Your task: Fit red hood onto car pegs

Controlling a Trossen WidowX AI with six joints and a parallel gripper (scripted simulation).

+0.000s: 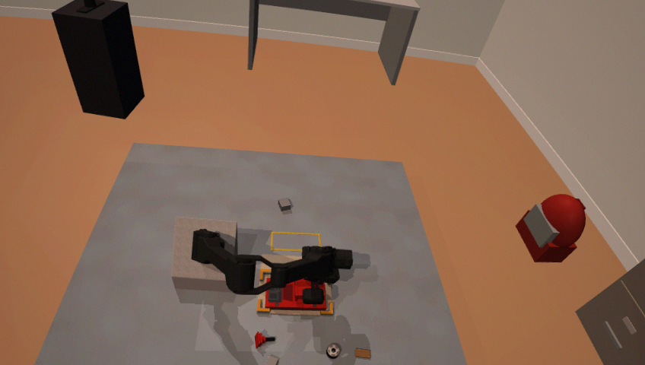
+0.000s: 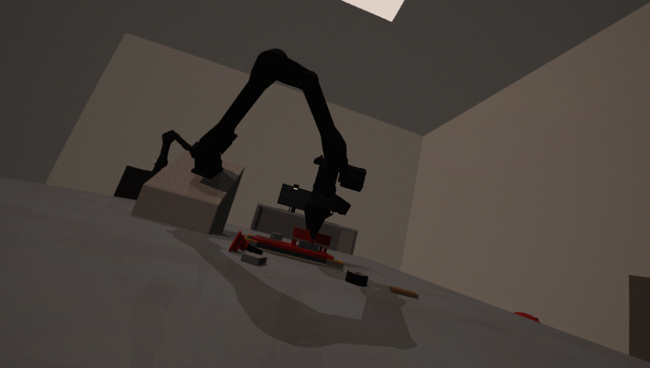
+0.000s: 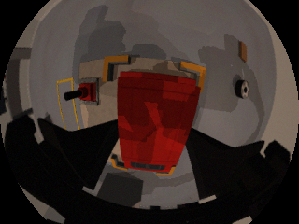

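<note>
Now: gripper tip 1 cm to the right of the grey engine block and 3 cm above it. Round my gripper tip: red hood 1 cm above; black post 1 cm ahead, 13 cm to the left, 2 cm below; black wheel 10 cm ahead, 18 cm to the right, 5 cm below.
</note>
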